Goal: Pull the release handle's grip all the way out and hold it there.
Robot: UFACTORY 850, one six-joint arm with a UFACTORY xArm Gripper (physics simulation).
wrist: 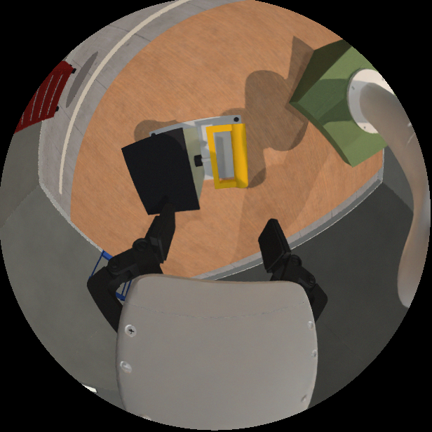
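Note:
The release handle's yellow grip (241,156) is a rectangular frame beside a housing with a black top (162,172) and a pale side. A short rod with a dark collar (198,160) shows between the housing and the grip. The housing stands on a grey base plate (215,121) with dark bolts. My gripper (221,222) is open and empty. In the picture its fingertips are below the grip, and the left fingertip overlaps the lower edge of the black top. The gap in height between the fingers and the housing is hard to tell.
A green block (325,95) bears the arm's pale base (367,112) at the upper right of the wooden table top (200,65). A red slatted object (47,95) is at the far left. Part of a blue frame (106,255) shows behind the left finger.

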